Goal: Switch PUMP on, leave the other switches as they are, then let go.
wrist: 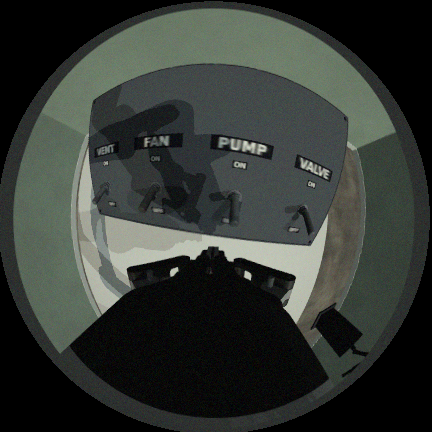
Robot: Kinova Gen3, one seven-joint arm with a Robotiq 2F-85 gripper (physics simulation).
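Frame: origin at the arm's base, x left, y ahead, z down, level; centimetres.
Where they show: gripper, between the fingertips: (212,253).
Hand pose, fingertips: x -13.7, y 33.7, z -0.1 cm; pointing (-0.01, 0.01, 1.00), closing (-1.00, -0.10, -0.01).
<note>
Each offset is from my fingertips to the top centre of the thing. "spot": to the spot under its first point. Level surfaces: height alone.
A dark grey panel (270,110) carries a row of lever switches with labels above them. The PUMP switch @[spot: dx -3.0, dy +5.5, dz -0.8 cm] (234,209) is right of the panel's middle, its lever pointing down, away from its ON mark. The FAN switch @[spot: dx +8.2, dy +8.0, dz -0.4 cm] (149,197) and the VENT switch @[spot: dx +19.9, dy +10.4, dz +0.0 cm] (101,193) are to the left, levers pointing down. The VALVE switch @[spot: dx -14.3, dy +3.2, dz -0.3 cm] (306,221) is at the right, lever pointing down. My gripper (212,253) is shut and empty, below the panel's lower edge in the view and a little left of the PUMP lever, apart from it.
A pale surface @[dz +11.4 cm] (250,246) lies below and behind the panel, with a brown surface (345,225) at the right. Green walls (210,35) surround them. A black boxy object (339,331) stands at the lower right. Shadows of the arm fall on the panel's left half.
</note>
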